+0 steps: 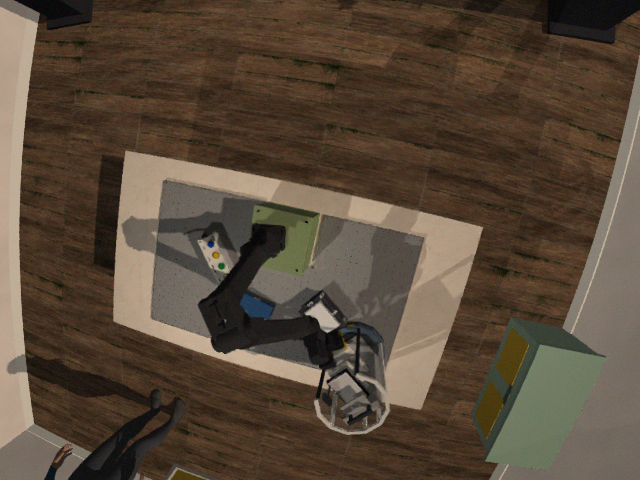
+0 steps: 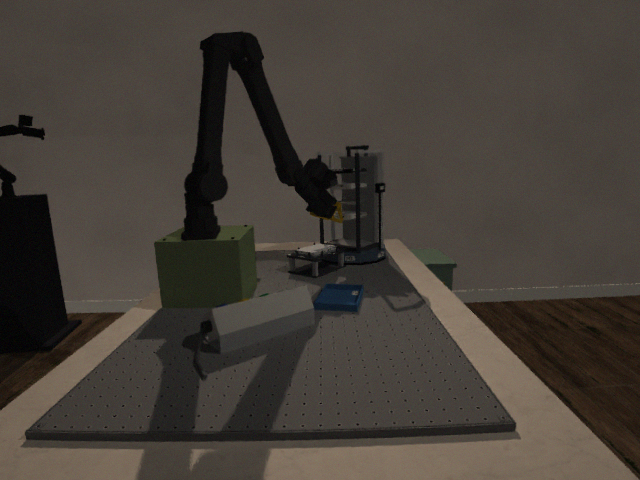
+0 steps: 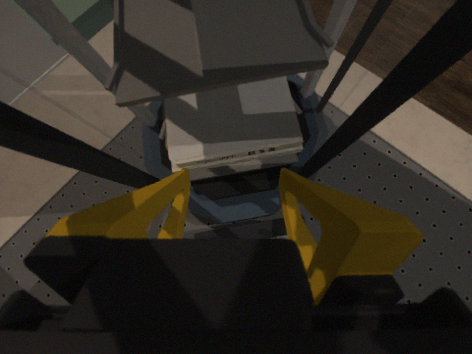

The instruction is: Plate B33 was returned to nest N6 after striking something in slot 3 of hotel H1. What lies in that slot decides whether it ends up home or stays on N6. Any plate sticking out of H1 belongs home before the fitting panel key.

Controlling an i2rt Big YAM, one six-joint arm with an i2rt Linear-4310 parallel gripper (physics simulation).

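Places are measured from the arm's base along level axes (x back, y left, z down), in millimetres.
Where they show: gripper, fingertip midpoint: (image 1: 339,349) (image 2: 335,220) (image 3: 234,176); arm's base, origin of the base link: (image 1: 269,236) (image 2: 202,235).
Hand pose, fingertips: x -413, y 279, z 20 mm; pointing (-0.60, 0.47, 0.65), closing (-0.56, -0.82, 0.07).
Things, the pixels of their top centre, and the offset from my fingertips. "spot": a spot on its surface instead.
- Hotel H1, middle of its top: (image 1: 350,410) (image 2: 350,146) dx -74, dy +62, dz -256 mm
- pale plate, middle of its top: (image 3: 220,68) (image 2: 348,213) (image 1: 349,365) dx -55, dy +47, dz -17 mm
- grey shelf, surface spot: (image 3: 220,45) spot: dx -39, dy +29, dz -55 mm
- white plate, middle of its top: (image 2: 316,247) (image 1: 322,319) dx +81, dy -80, dz +77 mm
- blue tray, middle of its top: (image 2: 340,293) (image 1: 252,309) dx +63, dy -387, dz +134 mm
- white panel, middle of its top: (image 2: 258,294) (image 1: 212,264) dx +266, dy -540, dz +68 mm
Hotel H1 (image 1: 352,430) (image 2: 357,206) (image 3: 250,210) is a tall tower with black posts, shelves and a blue base. My gripper (image 1: 341,339) (image 2: 334,211) (image 3: 234,176) is partly open and empty at its front, yellow fingers apart. Beyond the fingertips, a pale plate (image 3: 232,135) lies low in the tower; its edge print is blurred. A grey shelf (image 3: 220,45) hangs above it. A white plate (image 1: 324,315) (image 2: 313,251) rests on a short-legged stand beside the tower; no label is readable. A blue tray (image 1: 256,306) (image 2: 339,297) shows no plate. The slot numbers are unreadable.
A white panel (image 1: 209,253) (image 2: 263,319) carries blue, yellow and green buttons. The arm stands on a green block (image 1: 289,258) (image 2: 206,273). Dark posts (image 3: 385,82) (image 3: 75,150) flank the gripper. A person (image 1: 121,441) walks beyond the table; a green cabinet (image 1: 553,408) stands right.
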